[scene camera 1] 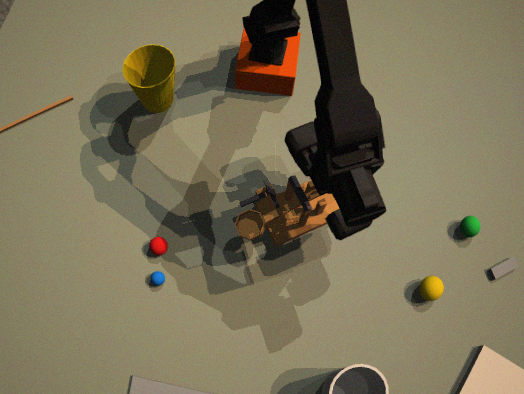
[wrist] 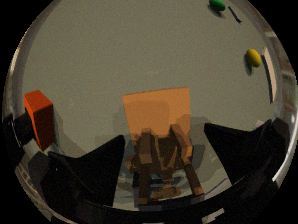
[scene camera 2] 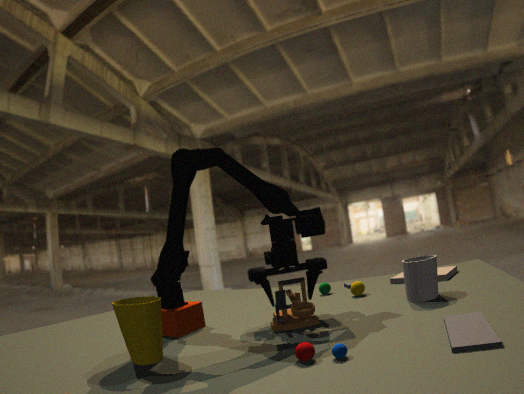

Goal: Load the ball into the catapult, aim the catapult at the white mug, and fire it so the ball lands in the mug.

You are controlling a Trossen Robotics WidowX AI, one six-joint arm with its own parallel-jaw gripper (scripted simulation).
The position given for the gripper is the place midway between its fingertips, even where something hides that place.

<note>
The gripper point(scene camera 1: 320, 197) is open and holds nothing. Further things: a yellow cup point(scene camera 1: 150, 69) and a wooden catapult point(scene camera 1: 300, 209).
The yellow cup also shows in scene camera 2 point(scene camera 2: 139, 318). The wooden catapult also shows in the wrist view point(wrist: 159, 121) and in scene camera 2 point(scene camera 2: 301, 314). The gripper is seen too in the wrist view point(wrist: 165, 134) and in scene camera 2 point(scene camera 2: 291, 303). The wrist view misses the yellow cup, which is hidden by the gripper.
</note>
